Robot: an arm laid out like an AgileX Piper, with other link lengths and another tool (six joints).
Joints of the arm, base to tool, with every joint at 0 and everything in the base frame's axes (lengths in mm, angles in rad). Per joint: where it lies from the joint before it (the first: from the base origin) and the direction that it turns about. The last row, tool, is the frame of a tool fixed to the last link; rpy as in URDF.
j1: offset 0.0 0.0 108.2 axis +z
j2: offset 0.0 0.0 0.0 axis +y
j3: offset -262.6 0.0 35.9 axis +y
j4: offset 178.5 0.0 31.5 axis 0.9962 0 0.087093
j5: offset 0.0 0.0 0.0 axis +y
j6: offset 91.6 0.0 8.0 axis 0.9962 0 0.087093
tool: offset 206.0 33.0 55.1 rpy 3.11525 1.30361 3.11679
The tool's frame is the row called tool.
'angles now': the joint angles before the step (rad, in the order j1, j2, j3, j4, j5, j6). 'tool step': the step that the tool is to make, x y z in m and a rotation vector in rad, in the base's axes. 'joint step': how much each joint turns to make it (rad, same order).
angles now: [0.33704 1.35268 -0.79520 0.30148 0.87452 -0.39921]
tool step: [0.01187 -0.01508 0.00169 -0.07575 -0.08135 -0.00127]
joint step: [0.06241 -0.03843 0.00001 -0.14523 -0.03292 0.12672]
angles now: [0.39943 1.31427 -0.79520 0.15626 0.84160 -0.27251]
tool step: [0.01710 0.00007 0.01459 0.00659 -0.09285 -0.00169]
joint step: [0.01293 -0.03890 -0.00002 -0.03984 -0.05203 0.02575]
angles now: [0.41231 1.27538 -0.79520 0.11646 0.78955 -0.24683]
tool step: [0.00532 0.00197 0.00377 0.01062 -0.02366 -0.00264]
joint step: [-0.00005 -0.00514 0.00403 0.00186 -0.02492 -0.00090]
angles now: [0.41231 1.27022 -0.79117 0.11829 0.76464 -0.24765]
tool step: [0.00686 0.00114 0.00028 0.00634 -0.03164 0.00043]
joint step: [-0.00002 0.00002 0.02395 -0.00184 -0.05538 -0.00629]
